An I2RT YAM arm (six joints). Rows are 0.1 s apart.
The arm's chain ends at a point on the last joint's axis. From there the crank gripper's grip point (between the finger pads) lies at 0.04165 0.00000 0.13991 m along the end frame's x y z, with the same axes.
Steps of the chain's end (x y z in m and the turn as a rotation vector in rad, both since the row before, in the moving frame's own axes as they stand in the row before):
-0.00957, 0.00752, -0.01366, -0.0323, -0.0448, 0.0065
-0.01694, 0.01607, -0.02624, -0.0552, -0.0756, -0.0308
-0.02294, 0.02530, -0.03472, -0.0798, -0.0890, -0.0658
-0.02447, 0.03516, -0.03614, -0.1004, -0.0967, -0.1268
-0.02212, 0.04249, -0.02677, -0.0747, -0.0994, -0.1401
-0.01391, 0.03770, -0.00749, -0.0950, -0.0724, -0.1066
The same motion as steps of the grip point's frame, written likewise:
-0.01589, 0.01232, -0.01201, -0.0323, -0.0448, 0.0065
-0.02752, 0.02275, -0.02367, -0.0552, -0.0756, -0.0308
-0.03524, 0.03425, -0.03191, -0.0798, -0.0890, -0.0658
-0.03756, 0.04493, -0.03323, -0.1004, -0.0967, -0.1268
-0.03583, 0.04820, -0.02352, -0.0747, -0.0994, -0.1401
-0.02363, 0.04720, -0.00527, -0.0950, -0.0724, -0.1066

